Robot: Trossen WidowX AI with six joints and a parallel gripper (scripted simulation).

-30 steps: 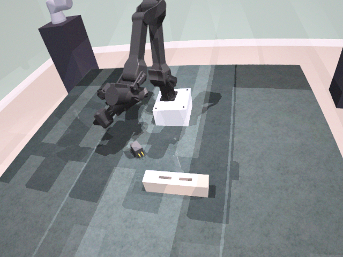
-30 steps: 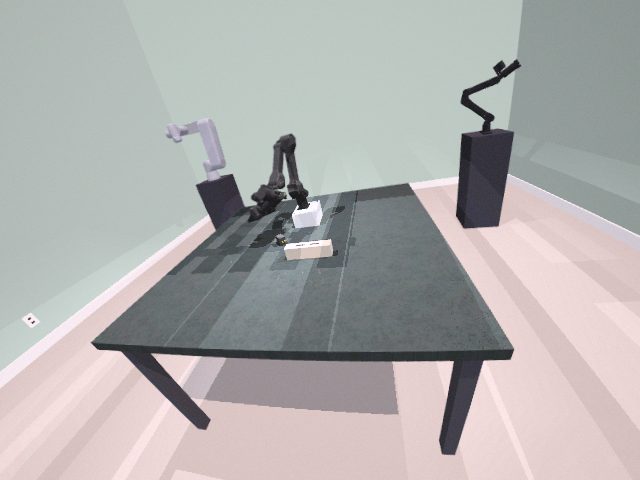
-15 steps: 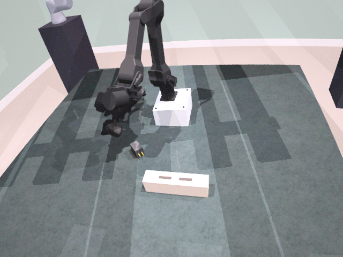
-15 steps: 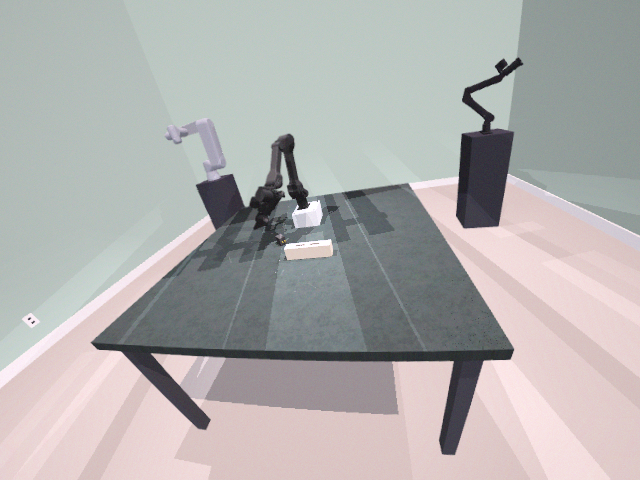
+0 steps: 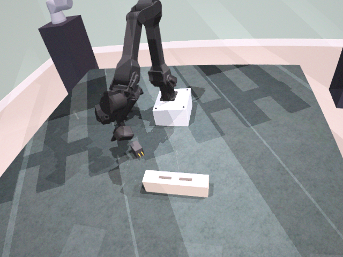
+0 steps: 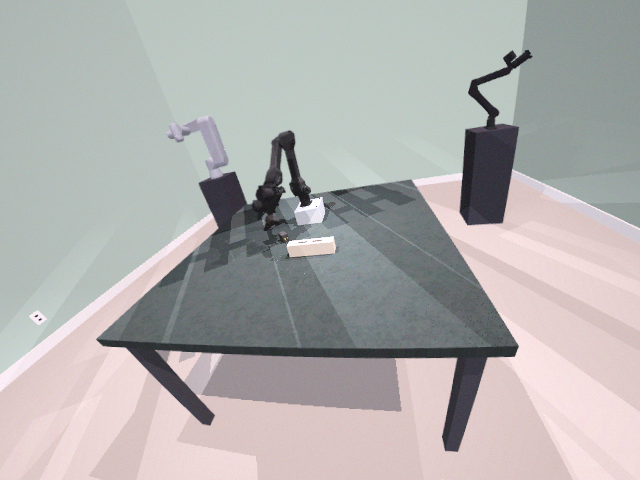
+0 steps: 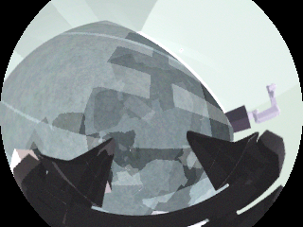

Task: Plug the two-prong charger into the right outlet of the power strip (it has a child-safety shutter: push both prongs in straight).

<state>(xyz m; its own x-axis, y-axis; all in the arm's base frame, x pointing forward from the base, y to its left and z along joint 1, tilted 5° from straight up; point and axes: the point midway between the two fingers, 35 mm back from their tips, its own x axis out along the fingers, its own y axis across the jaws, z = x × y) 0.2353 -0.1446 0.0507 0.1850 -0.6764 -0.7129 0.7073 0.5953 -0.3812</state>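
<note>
Right now my gripper tip is 20 mm short of the dark charger, 120 mm to the right of it and 70 mm above it.
</note>
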